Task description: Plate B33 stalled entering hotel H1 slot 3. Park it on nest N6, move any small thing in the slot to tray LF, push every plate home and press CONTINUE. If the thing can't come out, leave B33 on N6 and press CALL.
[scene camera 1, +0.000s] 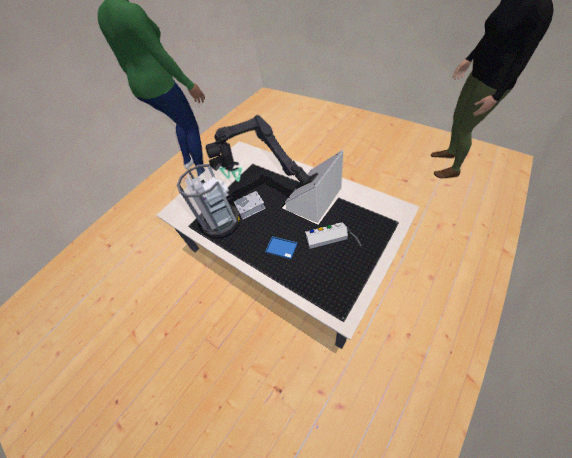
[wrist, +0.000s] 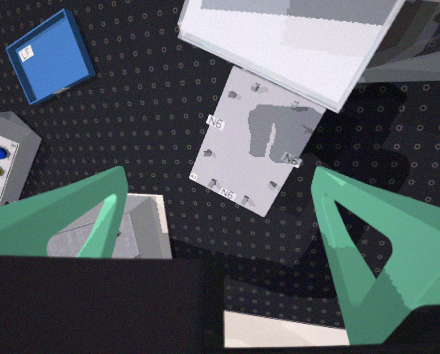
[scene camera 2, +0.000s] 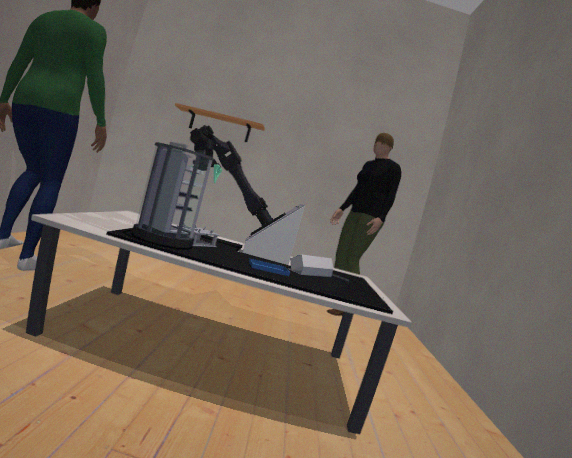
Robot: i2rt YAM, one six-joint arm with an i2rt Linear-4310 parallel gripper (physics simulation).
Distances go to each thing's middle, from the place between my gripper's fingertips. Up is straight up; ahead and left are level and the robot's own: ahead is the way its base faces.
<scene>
I see my gripper 11 cm short of the pale translucent plate [wrist: 321, 57], 4 cm to the left of it and 1 cm above it. Round my hand: round plate rack [scene camera 2: 177, 177] 16 cm ahead, 7 cm to the right, 7 cm below; blue pad [wrist: 56, 62] 10 cm ahead, 38 cm to the left, 27 cm below; blue tray [wrist: 19, 71] 10 cm ahead, 38 cm to the left, 26 cm below.
</scene>
